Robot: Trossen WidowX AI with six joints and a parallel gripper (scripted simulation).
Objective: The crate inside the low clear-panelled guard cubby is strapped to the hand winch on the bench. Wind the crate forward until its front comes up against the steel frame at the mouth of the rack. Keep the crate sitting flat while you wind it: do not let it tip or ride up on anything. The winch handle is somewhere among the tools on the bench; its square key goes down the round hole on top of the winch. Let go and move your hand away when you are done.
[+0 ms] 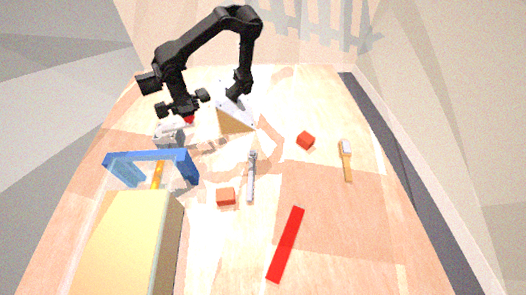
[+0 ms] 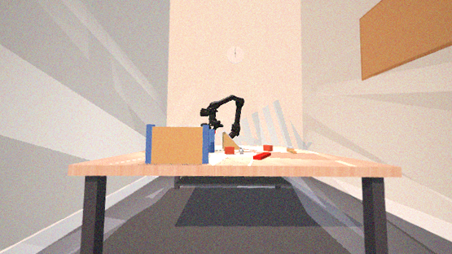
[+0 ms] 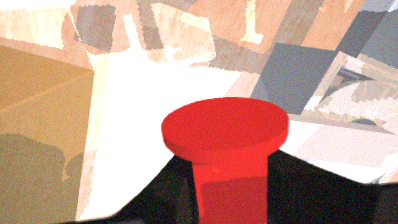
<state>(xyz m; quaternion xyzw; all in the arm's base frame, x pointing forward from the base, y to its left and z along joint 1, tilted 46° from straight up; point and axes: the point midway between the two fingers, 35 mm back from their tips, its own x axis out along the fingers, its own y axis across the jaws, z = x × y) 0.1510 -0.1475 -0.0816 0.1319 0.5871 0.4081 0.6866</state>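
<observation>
The grey crank arm is 4 cm to the right of my gripper tip, 1 cm below it and 1 cm ahead of it. Also, from my gripper tip: blue steel frame: 17 cm ahead, 11 cm to the right, 1 cm below; grey winch: 11 cm to the right, 8 cm below; red grip: 2 cm above.
</observation>
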